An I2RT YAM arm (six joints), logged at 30 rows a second.
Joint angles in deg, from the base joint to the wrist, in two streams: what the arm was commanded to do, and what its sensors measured. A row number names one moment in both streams.
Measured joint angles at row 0:
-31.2, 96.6, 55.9, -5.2, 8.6, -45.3
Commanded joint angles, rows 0 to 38:
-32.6, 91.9, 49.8, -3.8, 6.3, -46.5
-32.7, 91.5, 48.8, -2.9, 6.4, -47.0
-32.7, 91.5, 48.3, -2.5, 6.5, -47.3
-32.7, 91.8, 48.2, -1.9, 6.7, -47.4
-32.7, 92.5, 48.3, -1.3, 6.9, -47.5
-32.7, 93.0, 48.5, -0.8, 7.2, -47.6
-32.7, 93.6, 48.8, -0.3, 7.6, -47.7
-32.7, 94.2, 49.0, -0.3, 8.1, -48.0
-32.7, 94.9, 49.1, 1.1, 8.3, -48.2
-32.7, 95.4, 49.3, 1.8, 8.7, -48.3
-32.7, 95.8, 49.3, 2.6, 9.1, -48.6
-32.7, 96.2, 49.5, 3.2, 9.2, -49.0
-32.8, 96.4, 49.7, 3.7, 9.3, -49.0
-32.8, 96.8, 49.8, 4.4, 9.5, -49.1
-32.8, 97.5, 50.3, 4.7, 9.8, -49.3
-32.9, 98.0, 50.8, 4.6, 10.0, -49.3
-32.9, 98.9, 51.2, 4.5, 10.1, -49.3
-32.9, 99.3, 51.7, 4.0, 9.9, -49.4
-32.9, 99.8, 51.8, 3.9, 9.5, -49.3
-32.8, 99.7, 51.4, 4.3, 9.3, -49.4
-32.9, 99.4, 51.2, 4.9, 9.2, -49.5
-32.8, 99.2, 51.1, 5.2, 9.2, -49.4
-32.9, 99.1, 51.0, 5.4, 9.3, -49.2
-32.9, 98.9, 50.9, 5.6, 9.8, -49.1
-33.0, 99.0, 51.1, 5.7, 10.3, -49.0
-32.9, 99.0, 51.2, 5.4, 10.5, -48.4
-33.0, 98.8, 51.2, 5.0, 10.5, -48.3
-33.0, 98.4, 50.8, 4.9, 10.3, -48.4
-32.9, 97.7, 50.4, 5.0, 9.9, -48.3
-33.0, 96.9, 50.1, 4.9, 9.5, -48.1
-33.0, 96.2, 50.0, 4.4, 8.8, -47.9
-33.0, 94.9, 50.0, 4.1, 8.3, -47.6
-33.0, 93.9, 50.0, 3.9, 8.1, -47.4
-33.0, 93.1, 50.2, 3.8, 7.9, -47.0
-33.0, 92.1, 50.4, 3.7, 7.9, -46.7
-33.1, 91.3, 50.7, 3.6, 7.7, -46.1
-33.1, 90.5, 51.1, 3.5, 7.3, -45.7
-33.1, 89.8, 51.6, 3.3, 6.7, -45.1
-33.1, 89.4, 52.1, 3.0, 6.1, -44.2
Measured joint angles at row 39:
-32.8, 93.5, 50.3, 3.5, 8.7, -47.5
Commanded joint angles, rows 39 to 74:
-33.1, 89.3, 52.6, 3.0, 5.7, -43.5
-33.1, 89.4, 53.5, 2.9, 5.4, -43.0
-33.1, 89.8, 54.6, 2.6, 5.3, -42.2
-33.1, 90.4, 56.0, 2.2, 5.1, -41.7
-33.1, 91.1, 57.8, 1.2, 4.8, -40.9
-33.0, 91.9, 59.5, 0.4, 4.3, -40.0
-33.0, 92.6, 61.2, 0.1, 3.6, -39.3
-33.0, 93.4, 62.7, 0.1, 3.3, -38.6
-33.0, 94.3, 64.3, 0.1, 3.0, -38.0
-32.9, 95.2, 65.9, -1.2, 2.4, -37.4
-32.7, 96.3, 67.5, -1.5, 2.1, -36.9
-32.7, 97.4, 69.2, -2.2, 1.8, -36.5
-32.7, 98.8, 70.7, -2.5, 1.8, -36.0
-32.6, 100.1, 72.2, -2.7, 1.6, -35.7
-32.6, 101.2, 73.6, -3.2, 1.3, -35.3
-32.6, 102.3, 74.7, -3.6, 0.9, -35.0
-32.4, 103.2, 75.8, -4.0, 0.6, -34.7
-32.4, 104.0, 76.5, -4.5, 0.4, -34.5
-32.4, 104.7, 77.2, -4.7, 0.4, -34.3
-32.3, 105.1, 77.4, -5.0, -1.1, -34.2
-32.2, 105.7, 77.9, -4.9, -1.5, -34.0
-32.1, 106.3, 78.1, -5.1, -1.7, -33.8
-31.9, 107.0, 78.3, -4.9, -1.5, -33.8
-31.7, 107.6, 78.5, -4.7, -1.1, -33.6
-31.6, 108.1, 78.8, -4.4, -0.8, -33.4
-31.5, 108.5, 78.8, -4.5, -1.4, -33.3
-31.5, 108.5, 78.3, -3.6, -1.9, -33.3
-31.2, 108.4, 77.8, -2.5, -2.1, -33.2
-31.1, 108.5, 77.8, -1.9, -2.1, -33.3
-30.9, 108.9, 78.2, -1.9, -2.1, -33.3
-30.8, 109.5, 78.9, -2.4, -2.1, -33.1
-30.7, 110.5, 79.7, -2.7, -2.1, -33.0
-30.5, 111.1, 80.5, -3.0, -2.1, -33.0
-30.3, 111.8, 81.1, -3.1, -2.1, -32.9
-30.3, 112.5, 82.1, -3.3, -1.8, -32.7
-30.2, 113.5, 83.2, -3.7, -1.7, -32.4
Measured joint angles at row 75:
-30.8, 109.8, 79.2, -3.0, -0.6, -33.9
